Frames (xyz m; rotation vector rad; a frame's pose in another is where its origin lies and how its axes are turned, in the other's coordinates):
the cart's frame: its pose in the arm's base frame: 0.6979 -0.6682 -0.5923 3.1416 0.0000 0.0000
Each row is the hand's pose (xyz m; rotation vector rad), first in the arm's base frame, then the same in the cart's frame.
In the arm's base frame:
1: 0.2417 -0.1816 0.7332 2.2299 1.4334 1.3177
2: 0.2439 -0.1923 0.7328 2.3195 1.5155 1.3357
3: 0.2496 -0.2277 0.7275 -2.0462 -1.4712 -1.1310
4: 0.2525 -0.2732 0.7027 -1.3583 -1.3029 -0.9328
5: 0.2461 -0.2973 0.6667 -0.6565 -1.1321 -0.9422
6: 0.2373 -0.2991 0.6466 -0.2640 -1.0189 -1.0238
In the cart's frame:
1: -0.4562 -0.4866 -1.3255 -0.1978 0.9687 -1.0537
2: -0.4540 -0.4759 -1.3251 -0.0717 0.9472 -1.0747
3: -0.4483 -0.4405 -1.3198 0.4155 0.8863 -1.1529
4: -0.4454 -0.3950 -1.2950 1.1717 0.9077 -1.2678
5: -0.4518 -0.3709 -1.2590 1.8431 1.1228 -1.3491
6: -0.4606 -0.3691 -1.2389 2.1688 1.3647 -1.3581

